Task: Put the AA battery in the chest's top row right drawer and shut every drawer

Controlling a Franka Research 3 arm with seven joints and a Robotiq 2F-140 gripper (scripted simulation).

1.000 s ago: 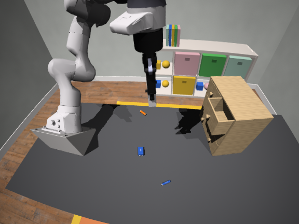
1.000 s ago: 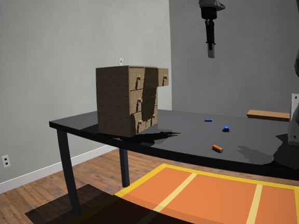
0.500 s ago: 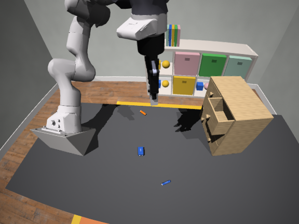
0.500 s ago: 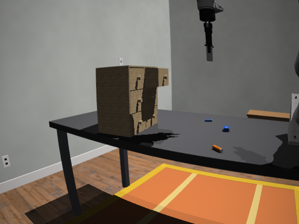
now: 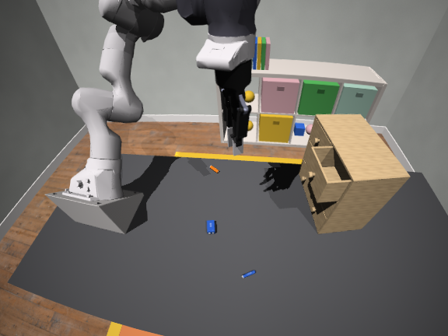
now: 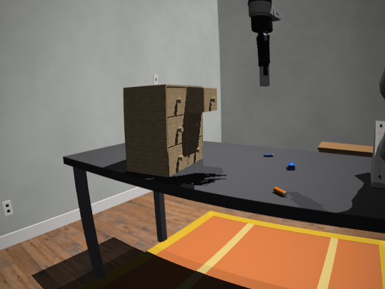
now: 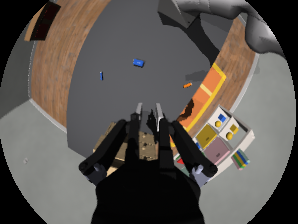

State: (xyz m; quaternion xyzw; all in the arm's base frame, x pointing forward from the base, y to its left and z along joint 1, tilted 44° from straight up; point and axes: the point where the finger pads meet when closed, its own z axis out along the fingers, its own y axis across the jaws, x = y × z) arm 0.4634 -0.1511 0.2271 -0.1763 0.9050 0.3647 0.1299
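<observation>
The orange AA battery lies 32 cm below my hand, 19 cm to the left of it and 10 cm behind it. From my hand the other things lie so: blue block-shaped battery: 32 cm below, 10 cm to the right, 9 cm behind; thin blue cylinder: 33 cm below, 25 cm to the right, 5 cm ahead.
</observation>
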